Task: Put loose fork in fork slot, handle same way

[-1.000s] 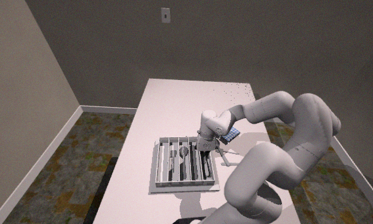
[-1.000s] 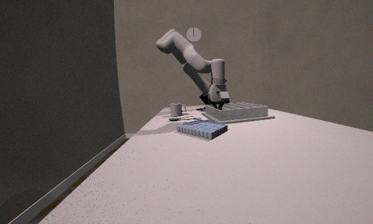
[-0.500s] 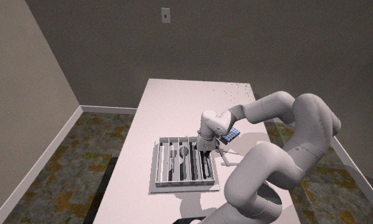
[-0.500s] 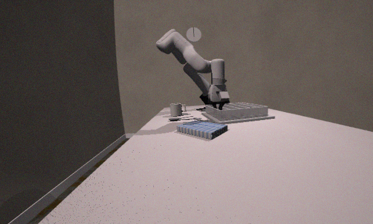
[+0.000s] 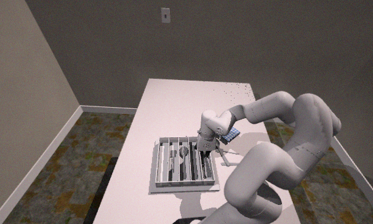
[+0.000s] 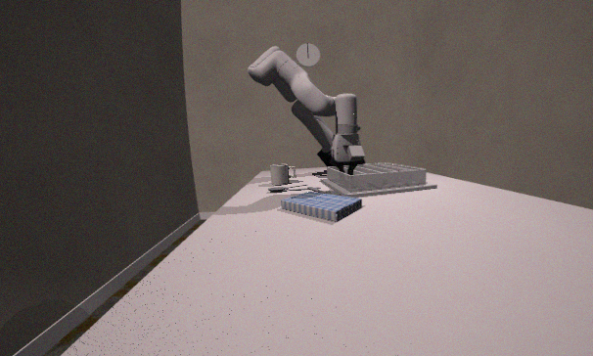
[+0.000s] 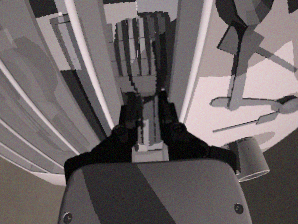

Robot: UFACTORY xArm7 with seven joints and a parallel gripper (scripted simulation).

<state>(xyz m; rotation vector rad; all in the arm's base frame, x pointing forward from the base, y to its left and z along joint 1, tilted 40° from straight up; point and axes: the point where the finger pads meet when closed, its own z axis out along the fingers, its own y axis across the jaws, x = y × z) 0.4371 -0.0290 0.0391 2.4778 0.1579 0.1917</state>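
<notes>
My gripper is now 30 mm past the tray and 110 mm to the right of it. From my hand the other things lie so: mug 190 mm behind, 250 mm to the right, 10 mm below.
</notes>
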